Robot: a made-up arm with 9 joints. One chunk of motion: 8 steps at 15 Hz.
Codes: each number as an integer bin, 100 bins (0 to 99) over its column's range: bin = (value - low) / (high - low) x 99, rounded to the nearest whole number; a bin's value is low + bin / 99 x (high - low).
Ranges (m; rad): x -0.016..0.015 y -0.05..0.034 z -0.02..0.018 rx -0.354..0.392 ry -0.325..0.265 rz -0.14..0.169
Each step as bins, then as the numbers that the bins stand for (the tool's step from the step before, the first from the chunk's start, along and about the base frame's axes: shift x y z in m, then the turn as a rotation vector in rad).
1 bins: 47 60 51 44 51 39
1 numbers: -0.00128 0.00091 -0.00042 -0.02244 -0.02106 -0.01827
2 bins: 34 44 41 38 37 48
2 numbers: -0.00535 -0.01267 -0.00426 -0.06766 -0.10449 0.00982
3 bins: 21 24 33 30 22 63
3 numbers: -0.00942 -0.02964 -0.00733 -0.12794 -0.19389 0.05664
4 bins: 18 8 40 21 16 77
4 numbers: -0.01036 -0.04321 -0.00465 -0.19576 -0.22965 0.10033
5 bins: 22 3 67 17 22 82
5 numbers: -0.00911 -0.04745 0.00572 -0.22590 -0.19389 0.11594
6 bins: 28 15 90 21 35 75
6 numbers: -0.00723 -0.03727 0.01455 -0.19576 -0.11641 0.09409
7 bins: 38 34 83 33 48 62
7 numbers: -0.00410 -0.02115 0.01186 -0.10533 -0.03894 0.05352
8 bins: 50 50 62 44 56 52
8 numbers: -0.00034 -0.00758 0.00380 -0.02244 0.00874 0.02230
